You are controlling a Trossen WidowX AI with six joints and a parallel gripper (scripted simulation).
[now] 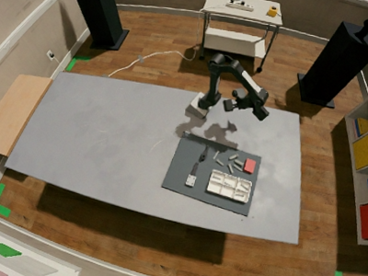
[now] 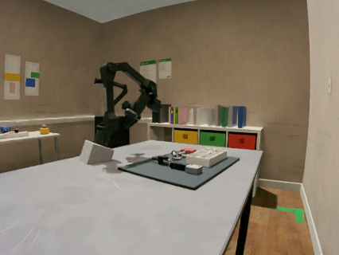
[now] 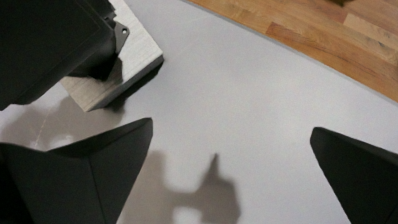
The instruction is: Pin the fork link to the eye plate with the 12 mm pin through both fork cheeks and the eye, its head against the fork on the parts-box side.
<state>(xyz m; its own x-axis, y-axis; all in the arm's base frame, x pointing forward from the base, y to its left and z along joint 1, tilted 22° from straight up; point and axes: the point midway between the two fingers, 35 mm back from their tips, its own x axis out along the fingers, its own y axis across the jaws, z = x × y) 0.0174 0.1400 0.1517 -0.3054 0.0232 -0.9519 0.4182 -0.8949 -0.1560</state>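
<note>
The fork link lies 260 mm ahead of my hand, 130 mm below it and 120 mm to the right of it. Round my hand: red block: 280 mm ahead, 140 mm below, 130 mm to the left; then headed pin: 320 mm ahead, 140 mm below, 30 mm to the left; then thick pin: 250 mm ahead, 140 mm below, 40 mm to the left.
</note>
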